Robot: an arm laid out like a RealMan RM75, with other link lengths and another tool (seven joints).
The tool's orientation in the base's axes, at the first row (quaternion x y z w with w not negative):
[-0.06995 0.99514 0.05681 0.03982]
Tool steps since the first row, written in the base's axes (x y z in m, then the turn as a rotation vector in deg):
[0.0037 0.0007 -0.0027 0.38 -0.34 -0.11]
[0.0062 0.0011 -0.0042 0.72 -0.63 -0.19]
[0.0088 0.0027 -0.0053 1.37 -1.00 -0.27]
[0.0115 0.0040 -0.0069 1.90 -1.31 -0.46]
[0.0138 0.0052 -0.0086 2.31 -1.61 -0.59]
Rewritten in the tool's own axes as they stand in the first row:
[-0.0035 -0.0001 0.0030 -0.32 -0.40 0.10]
[-0.0059 -0.0003 0.0047 -0.61 -0.74 0.16]
[-0.0086 0.0008 0.0062 -1.19 -1.21 0.25]
[-0.0113 0.0015 0.0081 -1.66 -1.61 0.44]
[-0.0136 0.0022 0.0101 -2.01 -1.98 0.56]

